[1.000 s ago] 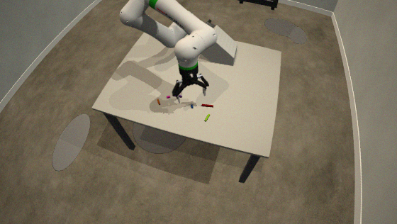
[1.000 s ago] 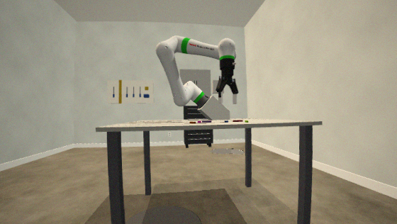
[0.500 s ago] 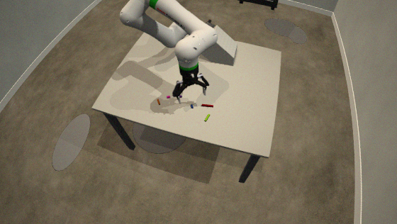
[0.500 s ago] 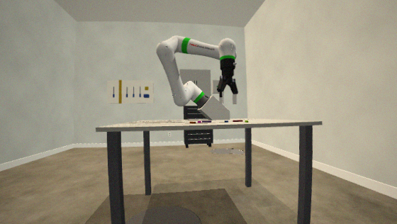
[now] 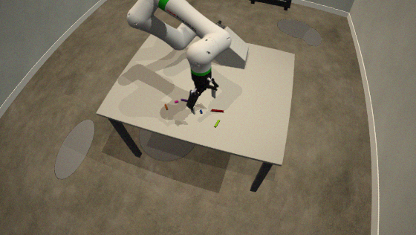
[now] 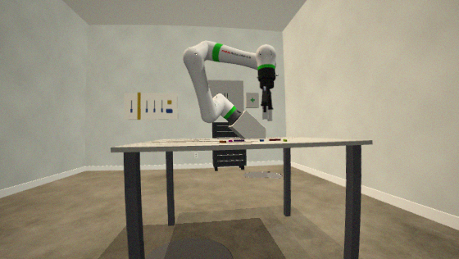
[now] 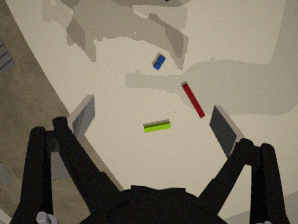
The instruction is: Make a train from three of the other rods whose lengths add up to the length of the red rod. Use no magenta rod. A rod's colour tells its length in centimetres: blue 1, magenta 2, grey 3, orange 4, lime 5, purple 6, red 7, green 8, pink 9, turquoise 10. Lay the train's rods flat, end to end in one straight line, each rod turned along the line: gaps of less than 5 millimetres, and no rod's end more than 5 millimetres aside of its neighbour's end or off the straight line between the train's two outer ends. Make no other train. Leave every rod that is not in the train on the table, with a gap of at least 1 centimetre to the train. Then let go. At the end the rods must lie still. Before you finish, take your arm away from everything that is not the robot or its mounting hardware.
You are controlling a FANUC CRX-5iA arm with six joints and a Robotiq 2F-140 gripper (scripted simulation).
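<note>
Now: hand 120 mm above the lime rod, 80 mm to the right of it and 30 mm short of it. The rest, counted from my hand: magenta rod (200 mm to the right, 120 mm below, 40 mm behind); then purple rod (150 mm to the right, 120 mm below, 70 mm behind); then red rod (120 mm below, 60 mm to the left, 50 mm behind).
</note>
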